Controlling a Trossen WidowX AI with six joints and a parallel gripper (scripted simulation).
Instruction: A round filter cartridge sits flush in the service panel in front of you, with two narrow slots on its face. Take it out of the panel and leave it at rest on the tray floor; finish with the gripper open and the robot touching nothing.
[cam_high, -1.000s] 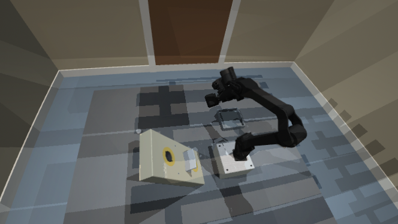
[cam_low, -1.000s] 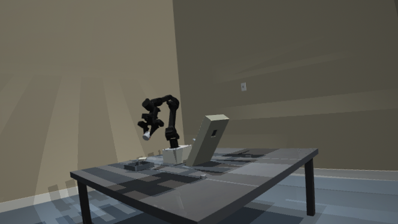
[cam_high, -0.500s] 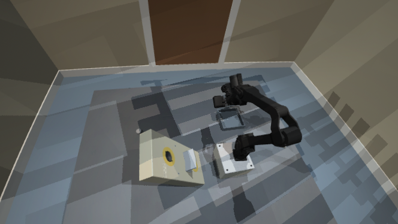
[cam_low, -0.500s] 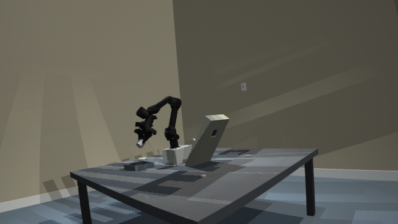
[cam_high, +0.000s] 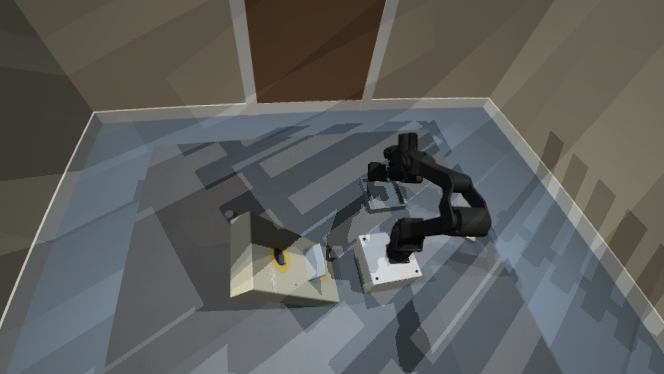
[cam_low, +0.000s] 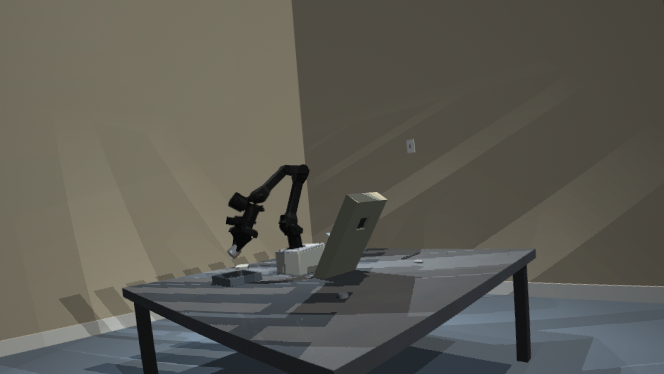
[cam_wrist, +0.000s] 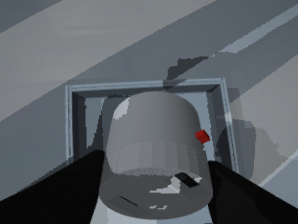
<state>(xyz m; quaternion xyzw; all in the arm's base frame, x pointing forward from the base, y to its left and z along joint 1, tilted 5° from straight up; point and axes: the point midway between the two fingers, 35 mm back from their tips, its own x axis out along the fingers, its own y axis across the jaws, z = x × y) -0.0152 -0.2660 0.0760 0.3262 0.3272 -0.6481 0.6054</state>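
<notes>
Right now my gripper tip is 1 cm past the dark tray and 12 cm above it. From my gripper tip the other things lie so: tan card: 32 cm behind, 17 cm to the left, 12 cm below; grey filter cartridge: right at my gripper tip; beige service panel: 34 cm ahead, 33 cm to the left, 2 cm above.
</notes>
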